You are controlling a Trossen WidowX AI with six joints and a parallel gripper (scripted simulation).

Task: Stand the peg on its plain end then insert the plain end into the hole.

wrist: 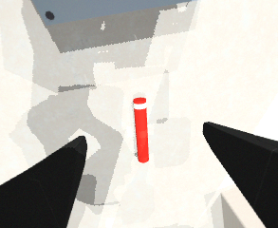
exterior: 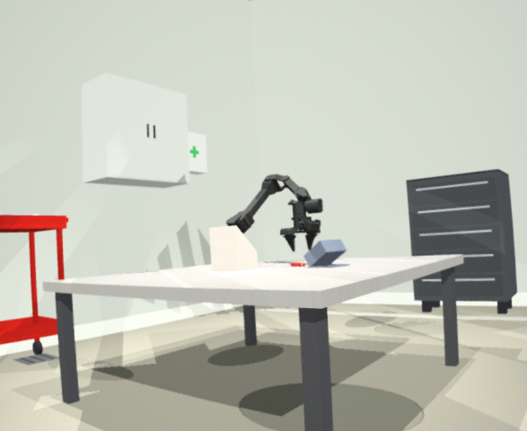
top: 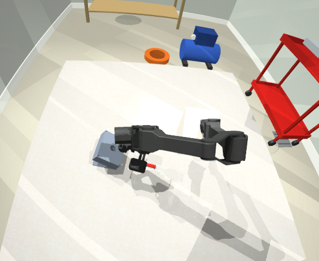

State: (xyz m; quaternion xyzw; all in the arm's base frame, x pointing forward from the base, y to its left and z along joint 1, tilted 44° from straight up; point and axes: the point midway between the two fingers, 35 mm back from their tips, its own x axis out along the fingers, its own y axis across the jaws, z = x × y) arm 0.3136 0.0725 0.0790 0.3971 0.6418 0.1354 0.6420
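Right now the peg is 60 mm below my gripper tip and 10 mm behind it. Round my gripper tip: grey-blue sloped panel 130 mm ahead, 50 mm to the right, 10 mm below.
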